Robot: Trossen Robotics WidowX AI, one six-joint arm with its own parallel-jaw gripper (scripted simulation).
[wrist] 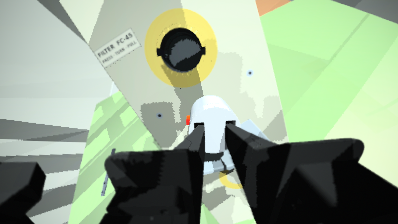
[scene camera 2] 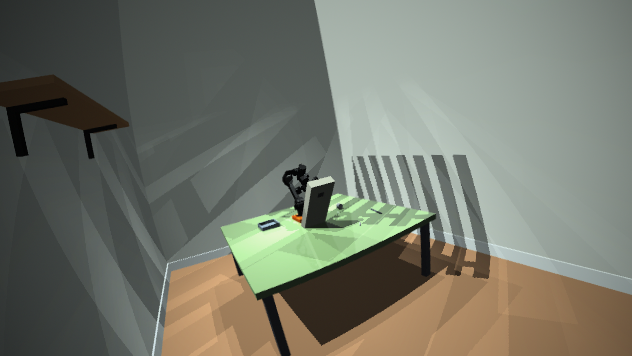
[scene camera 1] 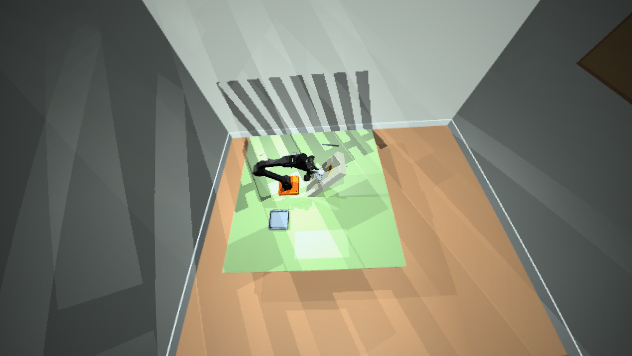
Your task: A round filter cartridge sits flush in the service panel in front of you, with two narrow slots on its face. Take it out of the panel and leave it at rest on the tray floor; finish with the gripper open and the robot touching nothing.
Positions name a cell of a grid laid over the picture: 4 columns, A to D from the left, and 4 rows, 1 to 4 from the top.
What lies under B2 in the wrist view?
A service panel.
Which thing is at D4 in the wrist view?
My gripper.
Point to a service panel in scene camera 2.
C3
